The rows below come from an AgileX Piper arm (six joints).
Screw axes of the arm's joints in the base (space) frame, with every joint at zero. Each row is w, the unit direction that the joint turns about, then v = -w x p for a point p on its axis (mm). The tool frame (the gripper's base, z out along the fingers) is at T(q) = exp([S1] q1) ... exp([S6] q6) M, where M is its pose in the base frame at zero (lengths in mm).
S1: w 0 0 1 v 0.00 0.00 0.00
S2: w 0 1 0 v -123.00 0.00 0.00
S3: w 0 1 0 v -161.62 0.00 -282.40
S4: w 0.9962 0 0.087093 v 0.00 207.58 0.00
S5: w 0 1 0 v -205.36 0.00 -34.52
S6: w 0.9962 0 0.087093 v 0.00 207.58 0.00
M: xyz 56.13 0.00 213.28 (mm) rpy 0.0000 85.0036 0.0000 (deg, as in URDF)
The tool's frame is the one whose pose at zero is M.
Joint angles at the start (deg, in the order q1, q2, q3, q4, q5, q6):
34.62 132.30 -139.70 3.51 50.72 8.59
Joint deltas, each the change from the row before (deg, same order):
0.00 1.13 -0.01 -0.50 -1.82 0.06
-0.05 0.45 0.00 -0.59 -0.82 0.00
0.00 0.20 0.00 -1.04 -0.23 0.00
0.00 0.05 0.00 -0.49 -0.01 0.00
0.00 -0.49 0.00 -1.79 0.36 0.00
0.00 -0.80 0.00 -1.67 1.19 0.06
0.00 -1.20 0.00 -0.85 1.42 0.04
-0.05 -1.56 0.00 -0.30 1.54 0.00
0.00 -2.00 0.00 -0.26 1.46 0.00
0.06 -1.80 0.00 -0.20 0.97 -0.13
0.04 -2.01 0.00 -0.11 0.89 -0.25
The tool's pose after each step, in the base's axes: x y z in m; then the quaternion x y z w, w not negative. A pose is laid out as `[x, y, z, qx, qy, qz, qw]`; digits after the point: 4 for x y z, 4 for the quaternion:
[0.4389, 0.3074, 0.3167, -0.1950, 0.8756, 0.1862, 0.4007]
[0.4415, 0.3077, 0.3134, -0.1954, 0.8742, 0.1825, 0.4054]
[0.4429, 0.3072, 0.3118, -0.1977, 0.8737, 0.1744, 0.4089]
[0.4434, 0.3068, 0.3113, -0.1989, 0.8736, 0.1705, 0.4102]
[0.4430, 0.3040, 0.3155, -0.2028, 0.8722, 0.1569, 0.4166]
[0.4409, 0.3001, 0.3215, -0.2061, 0.8728, 0.1428, 0.4189]
[0.4369, 0.2960, 0.3309, -0.2071, 0.8732, 0.1355, 0.4198]
[0.4314, 0.2910, 0.3433, -0.2064, 0.8732, 0.1328, 0.4210]
[0.4239, 0.2854, 0.3595, -0.2054, 0.8713, 0.1321, 0.4258]
[0.4167, 0.2807, 0.3742, -0.2055, 0.8678, 0.1325, 0.4326]
[0.4085, 0.2752, 0.3905, -0.2059, 0.8631, 0.1338, 0.4413]

